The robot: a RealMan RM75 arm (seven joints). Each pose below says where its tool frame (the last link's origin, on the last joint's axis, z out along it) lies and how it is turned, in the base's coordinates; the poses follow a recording.
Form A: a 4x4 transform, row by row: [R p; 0 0 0 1], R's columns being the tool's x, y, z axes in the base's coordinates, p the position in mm. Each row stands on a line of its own.
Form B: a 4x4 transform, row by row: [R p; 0 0 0 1], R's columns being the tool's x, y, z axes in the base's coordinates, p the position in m. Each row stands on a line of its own. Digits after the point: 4 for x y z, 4 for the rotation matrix.
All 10 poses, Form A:
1:
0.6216 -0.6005 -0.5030 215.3
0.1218 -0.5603 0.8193 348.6
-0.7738 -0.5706 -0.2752 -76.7
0 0 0 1
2:
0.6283 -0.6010 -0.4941 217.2
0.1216 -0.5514 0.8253 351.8
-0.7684 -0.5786 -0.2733 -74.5
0 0 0 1
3:
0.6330 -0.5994 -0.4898 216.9
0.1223 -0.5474 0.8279 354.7
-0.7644 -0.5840 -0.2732 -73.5
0 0 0 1
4:
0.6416 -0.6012 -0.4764 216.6
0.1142 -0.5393 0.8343 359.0
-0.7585 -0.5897 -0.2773 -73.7
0 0 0 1
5:
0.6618 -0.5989 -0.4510 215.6
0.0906 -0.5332 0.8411 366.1
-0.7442 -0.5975 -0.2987 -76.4
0 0 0 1
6:
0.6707 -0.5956 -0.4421 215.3
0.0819 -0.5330 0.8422 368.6
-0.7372 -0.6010 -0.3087 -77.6
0 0 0 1
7:
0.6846 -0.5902 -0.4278 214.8
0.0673 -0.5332 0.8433 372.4
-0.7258 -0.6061 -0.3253 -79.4
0 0 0 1
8:
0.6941 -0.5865 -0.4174 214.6
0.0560 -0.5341 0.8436 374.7
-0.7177 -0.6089 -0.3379 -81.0
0 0 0 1
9:
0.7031 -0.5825 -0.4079 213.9
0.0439 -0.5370 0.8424 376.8
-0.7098 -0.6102 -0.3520 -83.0
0 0 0 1
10:
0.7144 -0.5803 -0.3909 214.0
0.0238 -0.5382 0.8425 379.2
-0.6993 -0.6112 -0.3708 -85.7
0 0 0 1
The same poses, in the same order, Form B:
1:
0.6216 -0.6005 -0.5030 0.2153
0.1218 -0.5603 0.8193 0.3486
-0.7738 -0.5706 -0.2752 -0.0767
0 0 0 1

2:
0.6283 -0.6010 -0.4941 0.2172
0.1216 -0.5514 0.8253 0.3518
-0.7684 -0.5786 -0.2733 -0.0745
0 0 0 1

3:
0.6330 -0.5994 -0.4898 0.2169
0.1223 -0.5474 0.8279 0.3547
-0.7644 -0.5840 -0.2732 -0.0735
0 0 0 1

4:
0.6416 -0.6012 -0.4764 0.2166
0.1142 -0.5393 0.8343 0.3590
-0.7585 -0.5897 -0.2773 -0.0737
0 0 0 1

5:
0.6618 -0.5989 -0.4510 0.2156
0.0906 -0.5332 0.8411 0.3661
-0.7442 -0.5975 -0.2987 -0.0764
0 0 0 1

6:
0.6707 -0.5956 -0.4421 0.2153
0.0819 -0.5330 0.8422 0.3686
-0.7372 -0.6010 -0.3087 -0.0776
0 0 0 1

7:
0.6846 -0.5902 -0.4278 0.2148
0.0673 -0.5332 0.8433 0.3724
-0.7258 -0.6061 -0.3253 -0.0794
0 0 0 1

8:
0.6941 -0.5865 -0.4174 0.2146
0.0560 -0.5341 0.8436 0.3747
-0.7177 -0.6089 -0.3379 -0.0810
0 0 0 1

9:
0.7031 -0.5825 -0.4079 0.2139
0.0439 -0.5370 0.8424 0.3768
-0.7098 -0.6102 -0.3520 -0.0830
0 0 0 1

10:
0.7144 -0.5803 -0.3909 0.2140
0.0238 -0.5382 0.8425 0.3792
-0.6993 -0.6112 -0.3708 -0.0857
0 0 0 1

